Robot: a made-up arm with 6 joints. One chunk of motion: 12 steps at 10 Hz.
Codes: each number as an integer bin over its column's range. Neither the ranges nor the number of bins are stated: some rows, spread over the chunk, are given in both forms.
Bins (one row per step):
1: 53 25 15 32 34 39
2: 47 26 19 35 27 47
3: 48 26 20 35 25 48
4: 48 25 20 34 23 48
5: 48 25 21 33 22 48
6: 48 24 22 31 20 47
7: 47 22 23 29 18 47
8: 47 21 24 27 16 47
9: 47 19 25 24 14 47
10: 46 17 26 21 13 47
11: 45 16 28 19 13 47
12: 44 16 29 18 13 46
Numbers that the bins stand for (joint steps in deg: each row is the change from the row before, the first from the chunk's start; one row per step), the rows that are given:
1: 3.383 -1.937 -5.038 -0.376 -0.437 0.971
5: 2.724 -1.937 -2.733 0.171 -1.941 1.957
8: 2.592 -5.467 -1.581 -3.114 -2.694 1.848
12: 2.197 -9.879 0.340 -8.043 -3.070 1.738
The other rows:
2: 2.592 -1.054 -3.502 1.267 -1.314 1.848
3: 2.724 -1.054 -3.117 1.267 -1.565 1.957
4: 2.724 -1.937 -3.117 0.719 -1.816 1.957
6: 2.724 -2.819 -2.349 -0.924 -2.192 1.848
7: 2.592 -4.584 -1.965 -2.019 -2.443 1.848
9: 2.592 -7.232 -1.197 -4.757 -2.944 1.848
10: 2.460 -8.997 -0.813 -6.400 -3.070 1.848
11: 2.329 -9.879 -0.044 -7.495 -3.070 1.848

